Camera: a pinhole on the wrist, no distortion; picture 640 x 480 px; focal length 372.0 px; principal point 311.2 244.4 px. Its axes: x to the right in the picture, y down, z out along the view. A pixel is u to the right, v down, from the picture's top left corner.
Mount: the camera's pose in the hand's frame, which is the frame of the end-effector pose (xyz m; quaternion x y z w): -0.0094 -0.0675 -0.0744 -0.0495 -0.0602 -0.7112 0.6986
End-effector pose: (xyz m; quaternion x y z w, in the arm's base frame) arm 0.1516 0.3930 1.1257 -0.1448 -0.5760 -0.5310 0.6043
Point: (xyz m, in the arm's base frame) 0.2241 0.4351 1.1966
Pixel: outside the picture
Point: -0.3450 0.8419 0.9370
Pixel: 522.4 97.7
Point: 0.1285 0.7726 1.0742
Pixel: 205.5 50.7
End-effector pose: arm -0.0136 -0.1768 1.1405 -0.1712 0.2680 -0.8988 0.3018
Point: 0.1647 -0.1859 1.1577
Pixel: 98.1 23.2
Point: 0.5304 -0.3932 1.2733
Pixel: 122.1 85.7
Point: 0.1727 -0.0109 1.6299
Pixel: 579.2 116.7
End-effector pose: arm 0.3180 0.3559 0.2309 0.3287 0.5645 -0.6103 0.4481
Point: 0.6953 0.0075 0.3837
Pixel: 129.8 96.7
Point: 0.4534 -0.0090 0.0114
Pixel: 144.4 429.8
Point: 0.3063 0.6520 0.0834
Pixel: behind the camera
